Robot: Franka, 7 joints.
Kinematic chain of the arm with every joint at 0, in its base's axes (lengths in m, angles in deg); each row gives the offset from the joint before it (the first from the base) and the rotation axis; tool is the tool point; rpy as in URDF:
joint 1: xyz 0 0 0.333 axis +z
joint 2: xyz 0 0 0 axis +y
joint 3: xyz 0 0 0.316 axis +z
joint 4: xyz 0.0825 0 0 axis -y
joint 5: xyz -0.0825 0 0.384 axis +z
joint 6: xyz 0 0 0 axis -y
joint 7: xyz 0.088 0 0 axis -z
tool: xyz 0 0 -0.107 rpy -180 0 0
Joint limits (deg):
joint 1: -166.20..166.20
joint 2: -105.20..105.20
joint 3: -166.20..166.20
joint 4: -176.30..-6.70
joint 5: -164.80..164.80
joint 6: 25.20..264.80
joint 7: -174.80..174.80
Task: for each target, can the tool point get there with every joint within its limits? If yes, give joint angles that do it. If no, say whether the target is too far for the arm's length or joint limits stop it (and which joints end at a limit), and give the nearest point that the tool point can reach.
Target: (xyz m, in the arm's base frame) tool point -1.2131 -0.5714 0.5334
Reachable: no: too far | nearest point -0.7676 -0.3616 0.4598 | short by 0.498 m
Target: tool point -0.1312 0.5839 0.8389
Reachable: yes | joints 42.24 10.62 68.01 -73.11 -66.57 146.06 -113.56
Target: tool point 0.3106 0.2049 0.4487
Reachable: yes | joints 116.02 80.87 -85.43 -141.23 -80.19 44.16 -62.18
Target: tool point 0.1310 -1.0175 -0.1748
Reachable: no: too far | nearest point 0.0982 -0.7626 -0.0476 | short by 0.287 m
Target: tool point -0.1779 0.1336 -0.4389
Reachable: no: joint limits stop it (at a limit: joint 2) | nearest point -0.1843 0.1384 -0.3581 | short by 0.081 m
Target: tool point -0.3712 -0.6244 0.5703
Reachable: yes | joints 45.72 -49.45 -128.52 -52.50 -124.96 59.74 137.82
